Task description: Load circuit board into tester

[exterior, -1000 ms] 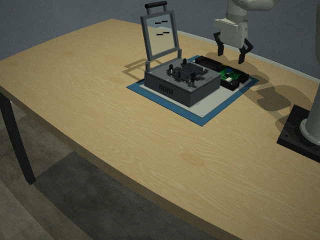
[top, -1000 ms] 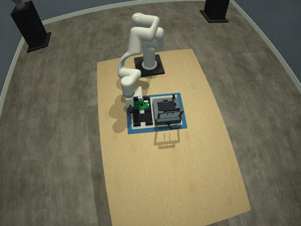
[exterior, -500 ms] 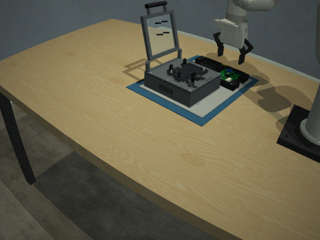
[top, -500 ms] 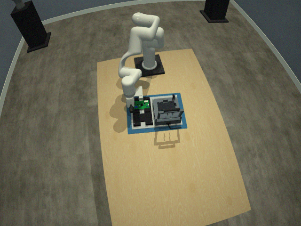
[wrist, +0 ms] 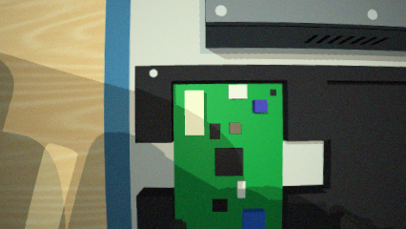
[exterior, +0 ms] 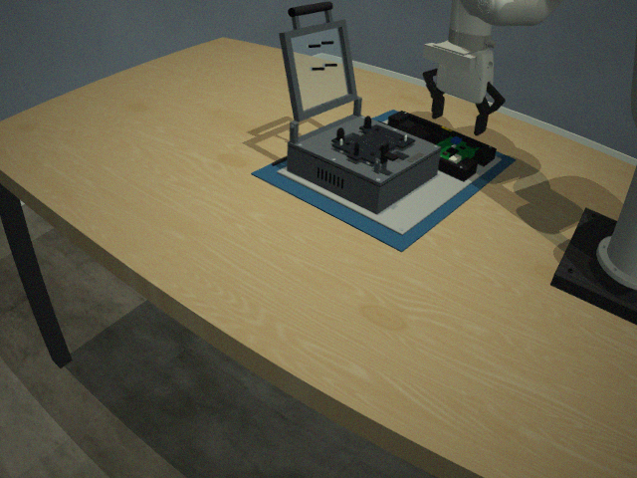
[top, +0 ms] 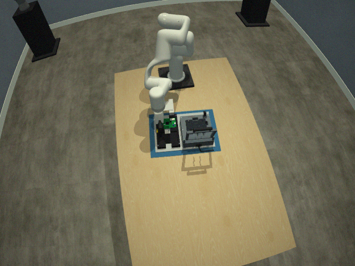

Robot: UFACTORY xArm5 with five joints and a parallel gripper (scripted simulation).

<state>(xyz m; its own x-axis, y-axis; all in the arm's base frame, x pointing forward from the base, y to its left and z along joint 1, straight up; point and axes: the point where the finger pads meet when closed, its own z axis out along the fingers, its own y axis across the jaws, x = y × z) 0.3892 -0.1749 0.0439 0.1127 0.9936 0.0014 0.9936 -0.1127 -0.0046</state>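
The green circuit board is 4 cm to the left of my hand, 4 cm below it and 1 cm behind it. Also, from my hand: black nest 21 cm to the left, 7 cm ahead, 1 cm above; then clear lid 19 cm to the left, 19 cm ahead, 12 cm above.
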